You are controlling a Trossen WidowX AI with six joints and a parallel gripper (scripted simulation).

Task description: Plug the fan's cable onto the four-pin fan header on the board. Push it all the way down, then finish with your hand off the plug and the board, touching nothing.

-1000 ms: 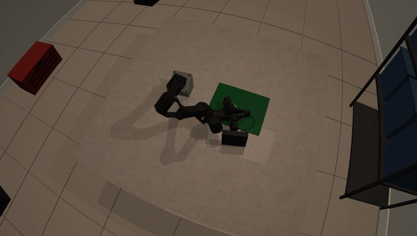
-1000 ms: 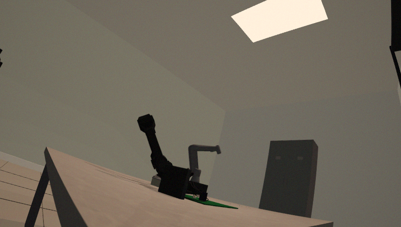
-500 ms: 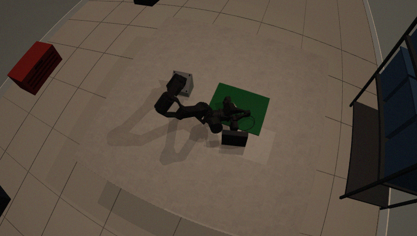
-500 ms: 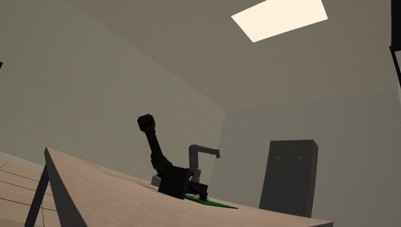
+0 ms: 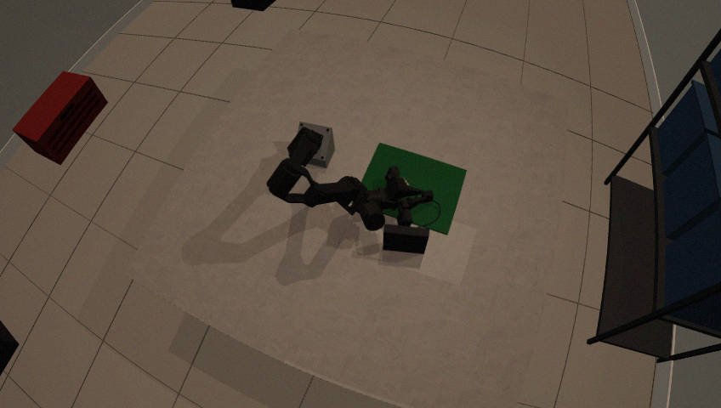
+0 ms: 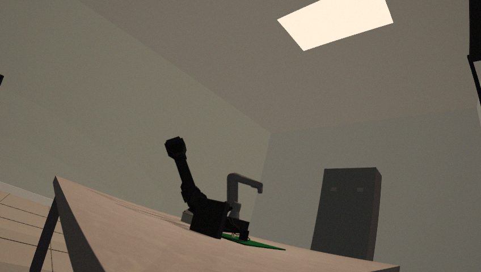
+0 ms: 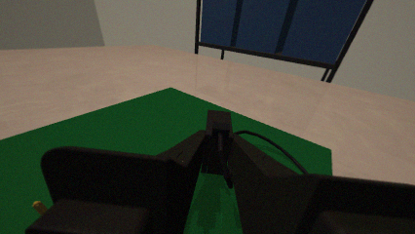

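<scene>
Right now my gripper tip is 10 mm above the black fan cable plug. Round my gripper tip: black fan: 160 mm to the right, 20 mm above; then green board: 60 mm behind, 50 mm below, 30 mm to the left.
</scene>
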